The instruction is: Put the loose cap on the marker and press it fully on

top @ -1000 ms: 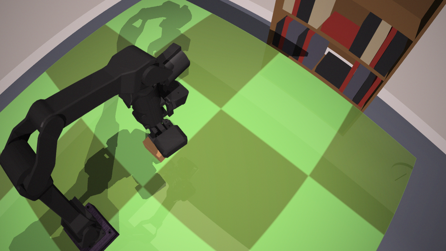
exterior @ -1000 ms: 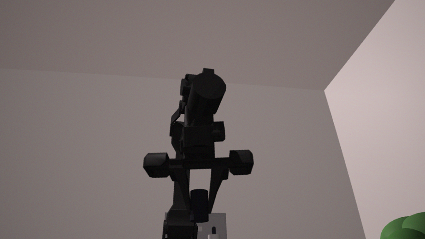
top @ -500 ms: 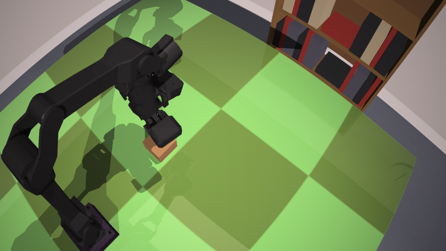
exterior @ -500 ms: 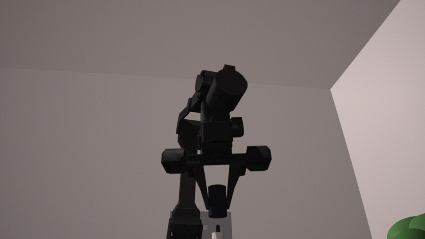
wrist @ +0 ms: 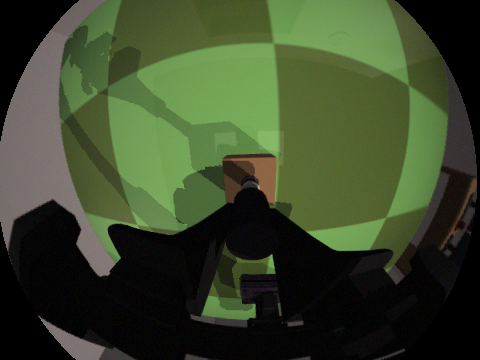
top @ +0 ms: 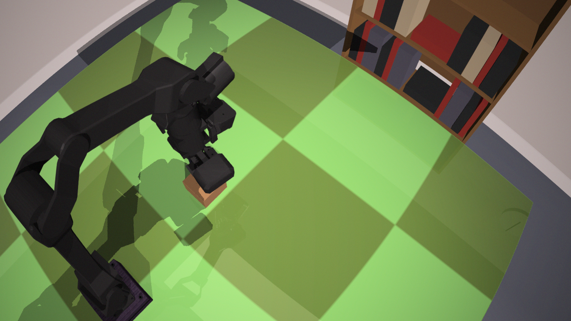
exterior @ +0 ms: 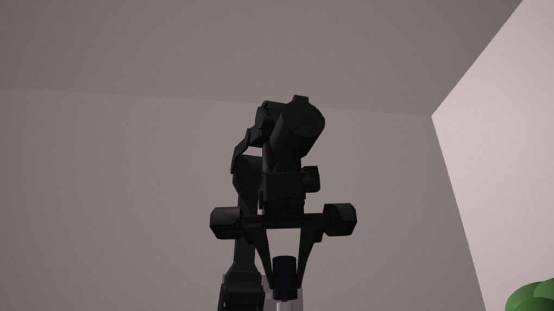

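Now: the white marker 30 mm below my gripper tip. From my gripper tip the other things lie so: black cap 10 mm above.
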